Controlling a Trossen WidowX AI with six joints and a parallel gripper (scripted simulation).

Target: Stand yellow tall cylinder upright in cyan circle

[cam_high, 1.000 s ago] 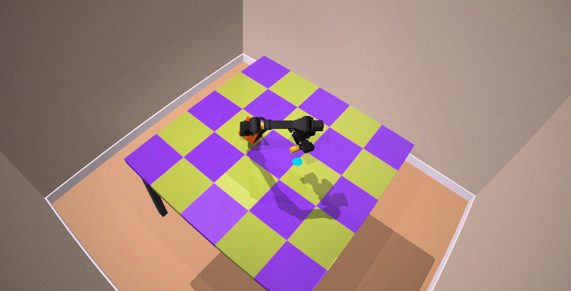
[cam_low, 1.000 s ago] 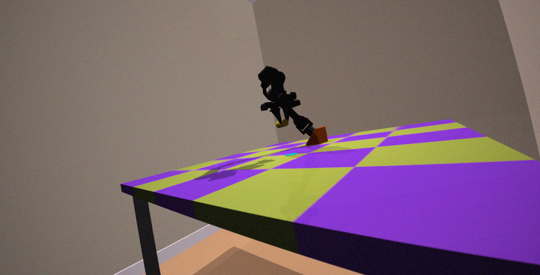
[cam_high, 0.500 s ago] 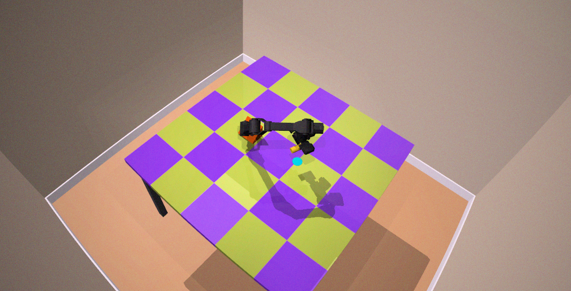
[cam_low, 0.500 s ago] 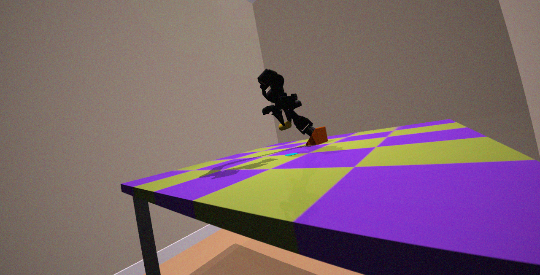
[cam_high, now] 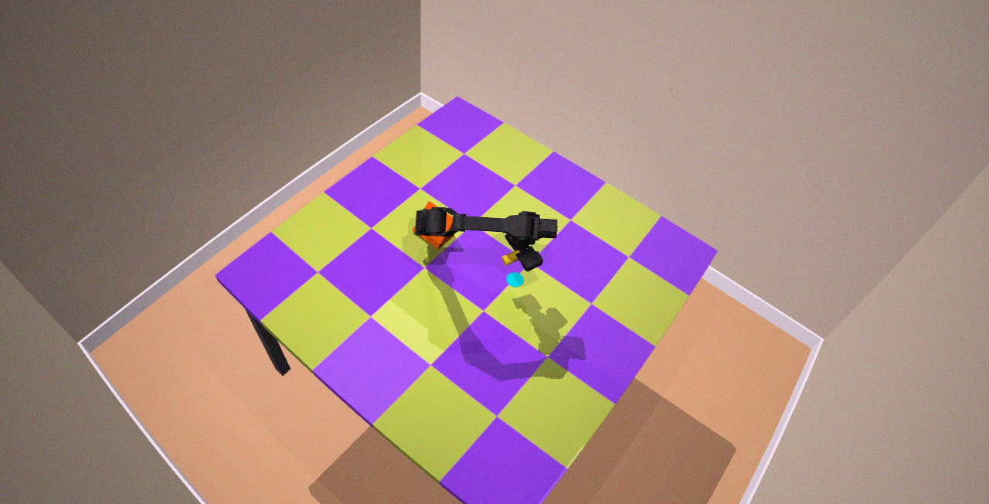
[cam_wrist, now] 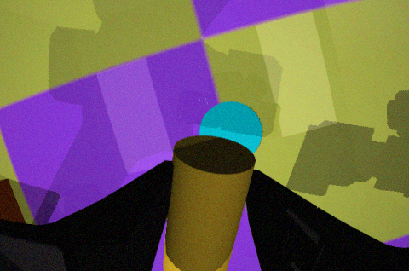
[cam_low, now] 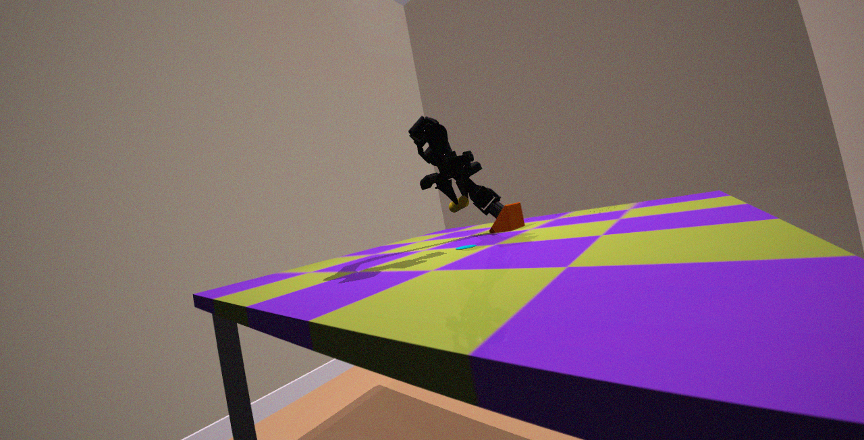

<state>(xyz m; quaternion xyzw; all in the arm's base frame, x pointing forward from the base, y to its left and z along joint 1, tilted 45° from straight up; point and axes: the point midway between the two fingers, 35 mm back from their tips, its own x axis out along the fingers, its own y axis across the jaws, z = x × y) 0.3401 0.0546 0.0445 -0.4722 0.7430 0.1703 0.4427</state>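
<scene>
Now: the cyan circle 130 mm below my gripper tip, 10 mm to the right of it and 10 mm ahead of it. Also, from my gripper tip: yellow cylinder: 20 mm to the right, 10 mm behind.
</scene>
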